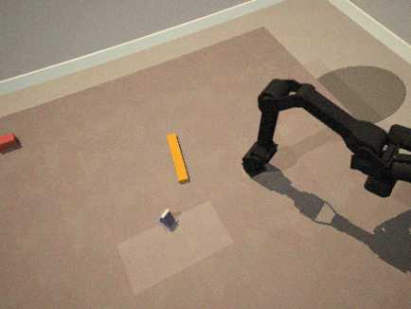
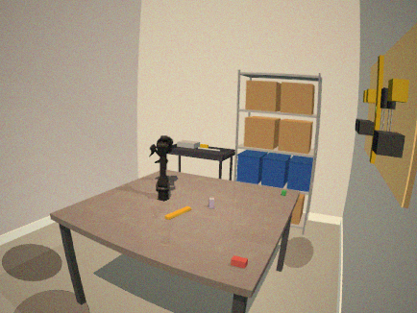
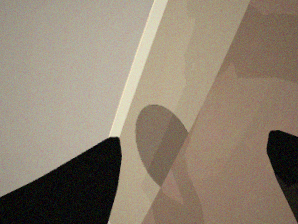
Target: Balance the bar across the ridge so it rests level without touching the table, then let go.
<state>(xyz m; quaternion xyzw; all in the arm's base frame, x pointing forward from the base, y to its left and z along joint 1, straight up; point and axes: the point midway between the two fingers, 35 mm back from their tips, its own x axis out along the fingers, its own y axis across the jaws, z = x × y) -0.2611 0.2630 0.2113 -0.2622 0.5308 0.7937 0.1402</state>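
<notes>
My gripper tip is now 510 mm short of the yellow bar, 420 mm to the left of it and 180 mm above it. Also, from my gripper tip: red block: 1030 mm ahead, 760 mm to the right, 180 mm below; then small green block: 1030 mm ahead, 240 mm to the left, 180 mm below.
</notes>
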